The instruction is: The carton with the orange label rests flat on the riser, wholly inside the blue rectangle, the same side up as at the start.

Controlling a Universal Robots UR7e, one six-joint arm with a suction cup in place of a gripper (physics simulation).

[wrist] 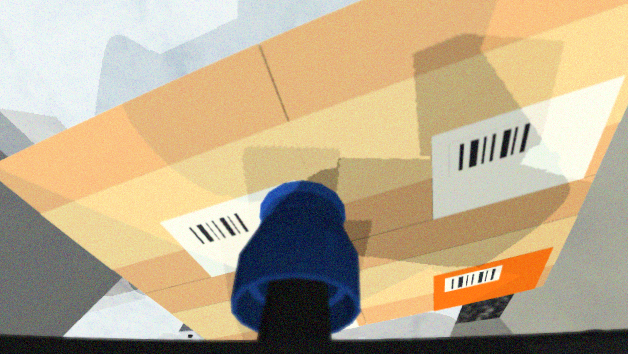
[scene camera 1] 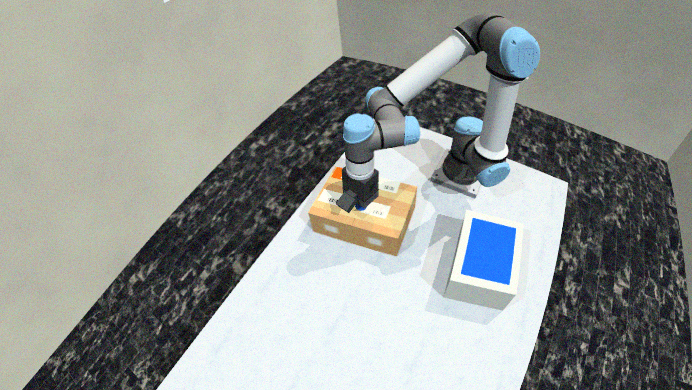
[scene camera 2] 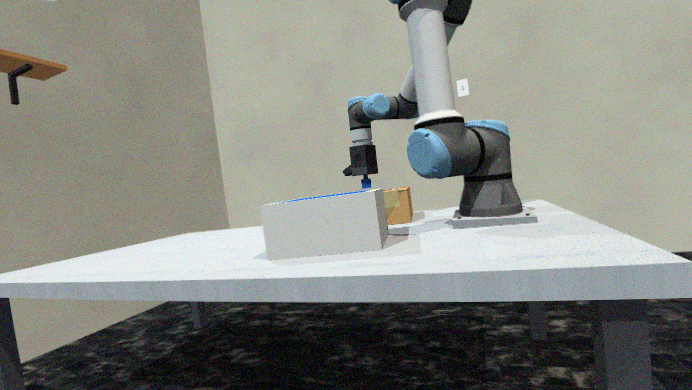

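Pixels of known places: hand, tool point: (wrist: 302, 218) (scene camera 2: 366, 188); arm's base, link origin: (scene camera 1: 461, 170) (scene camera 2: 490, 212).
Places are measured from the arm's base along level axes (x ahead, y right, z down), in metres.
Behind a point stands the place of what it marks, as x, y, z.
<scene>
The carton (scene camera 1: 352, 235) (scene camera 2: 400, 207) (wrist: 200, 150) lies flat on the table, labelled face up. Its orange label (scene camera 1: 338, 173) {0.356, 0.293, -0.084} (wrist: 530, 270) {0.359, 0.299, -0.084} is at a far corner of the top in scene camera 1, partly hidden by the tool. The suction cup (scene camera 1: 361, 207) (scene camera 2: 366, 185) (wrist: 302, 200) points down at the middle of the carton's top, beside a white barcode label. It is very close to the surface; whether it touches is not clear. Suction is off, holding nothing. The white riser (scene camera 1: 482, 297) {0.425, -0.327, -0.037} (scene camera 2: 325, 230) {0.264, -0.359, -0.030} stands apart from the carton, with the blue rectangle (scene camera 1: 490, 251) {0.317, -0.272, -0.099} (scene camera 2: 325, 196) {0.295, -0.301, -0.099} on its top.
The arm's base (scene camera 1: 457, 182) {0.072, -0.022, -0.009} (scene camera 2: 495, 219) {-0.024, -0.088, 0.006} is bolted to the white table (scene camera 1: 300, 320) {0.790, 0.057, 0.021} (scene camera 2: 150, 260) {0.853, -0.428, 0.021}, behind the carton and riser in scene camera 1. In scene camera 2 the riser hides much of the carton. A wooden wall shelf (scene camera 2: 35, 67) is at the upper left.
</scene>
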